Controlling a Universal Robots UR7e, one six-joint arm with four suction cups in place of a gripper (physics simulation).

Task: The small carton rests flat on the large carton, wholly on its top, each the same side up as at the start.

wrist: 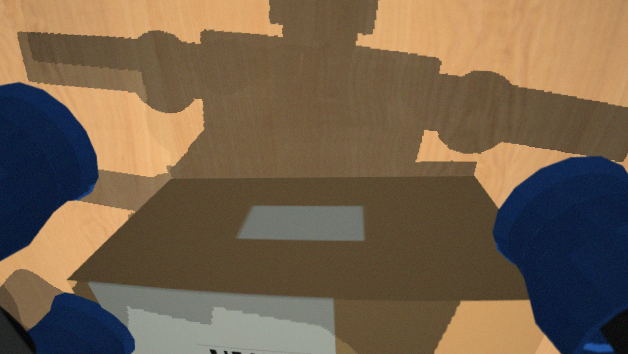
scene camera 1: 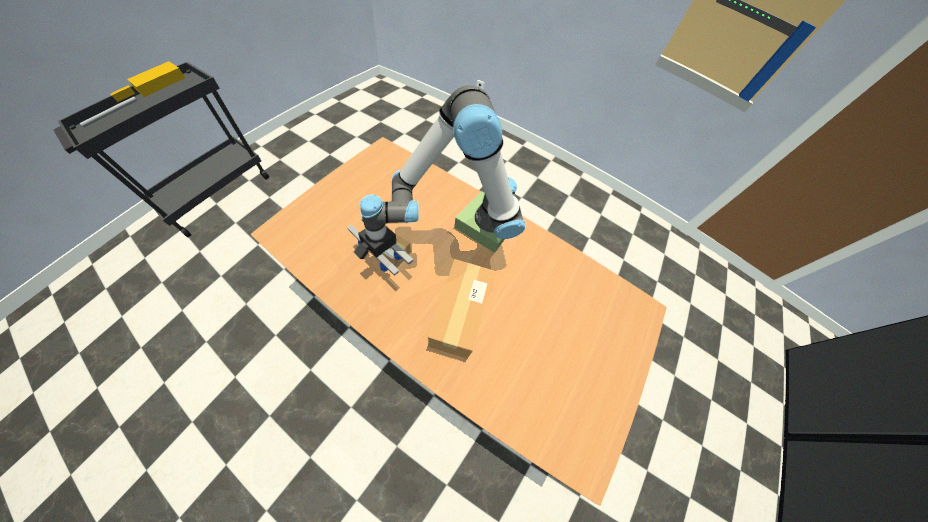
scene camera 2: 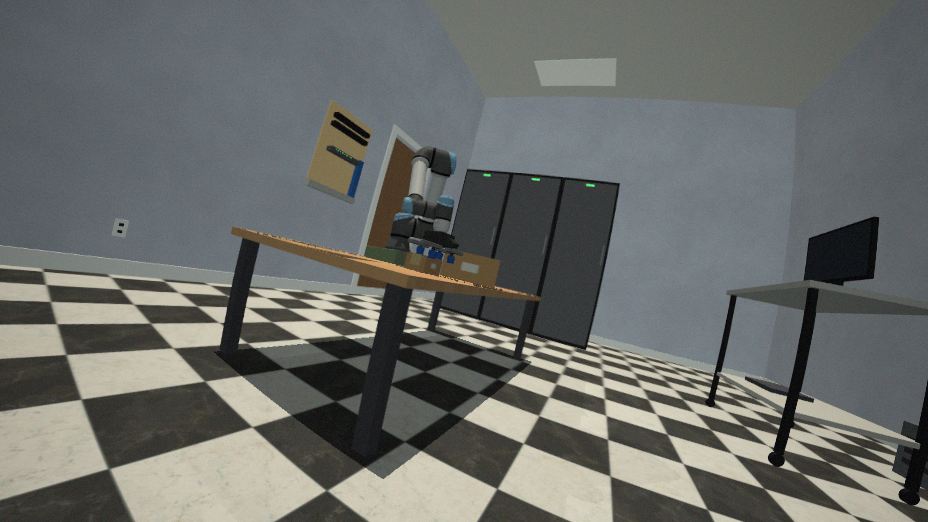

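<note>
The small carton sits on the wooden table near its left end, brown with a pale label on top and a barcode label on its near side. My suction gripper is down on its top. In the wrist view the blue cups frame the carton on both sides. In scene camera 1 the gripper hides most of the small carton. The large carton is long and narrow. It lies flat on the table to the right of the gripper, with a white label near one end.
The arm stands on a green base block near the table's back edge. A black cart with a yellow box stands on the floor to the left. Dark cabinets and a side table with a monitor stand farther off.
</note>
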